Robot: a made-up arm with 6 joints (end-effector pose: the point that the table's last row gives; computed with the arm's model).
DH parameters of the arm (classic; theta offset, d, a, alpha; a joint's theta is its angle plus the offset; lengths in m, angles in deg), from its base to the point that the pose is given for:
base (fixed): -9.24 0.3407 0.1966 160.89
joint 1: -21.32 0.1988 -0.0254 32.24
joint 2: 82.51 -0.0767 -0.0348 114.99
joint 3: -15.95 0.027 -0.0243 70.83
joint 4: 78.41 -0.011 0.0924 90
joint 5: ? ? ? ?
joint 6: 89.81 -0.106 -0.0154 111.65
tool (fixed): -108.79 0.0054 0 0
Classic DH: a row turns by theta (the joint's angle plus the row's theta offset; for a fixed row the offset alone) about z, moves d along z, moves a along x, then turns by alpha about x.
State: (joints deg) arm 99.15 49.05 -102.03 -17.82 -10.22 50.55
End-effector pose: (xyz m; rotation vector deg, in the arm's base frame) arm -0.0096 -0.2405 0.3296 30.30 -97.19 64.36
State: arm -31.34 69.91 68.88 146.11 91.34 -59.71
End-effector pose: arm 0.1879 -0.1775 0.2812 -95.10 44.92 -126.76
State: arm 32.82 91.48 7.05 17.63 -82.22 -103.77
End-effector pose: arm 0.2362 -0.3256 0.0985 -129.76 6.65 86.69
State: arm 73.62 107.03 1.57 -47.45 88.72 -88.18
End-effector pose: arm 0.0586 -0.1963 0.2970 -54.15 -45.92 -139.81
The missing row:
joint 5: 90 -0.0763 0.0989 -90
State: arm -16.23 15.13 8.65 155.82 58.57 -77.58
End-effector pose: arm 0.1231 -0.1069 0.3834 -52.14 -68.48 -133.72
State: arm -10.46 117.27 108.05 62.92 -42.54 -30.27
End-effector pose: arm 0.3184 -0.1731 0.4717 57.00 5.05 5.05
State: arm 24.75 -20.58 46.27 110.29 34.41 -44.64
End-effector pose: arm 0.0311 -0.0886 0.4031 50.57 -2.49 137.01
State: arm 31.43 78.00 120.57 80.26 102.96 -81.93
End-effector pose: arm 0.0839 -0.0872 0.2252 -1.80 139.02 -101.24
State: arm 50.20 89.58 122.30 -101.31 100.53 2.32
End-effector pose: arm 0.0642 -0.1745 0.2523 -44.12 -11.46 150.15
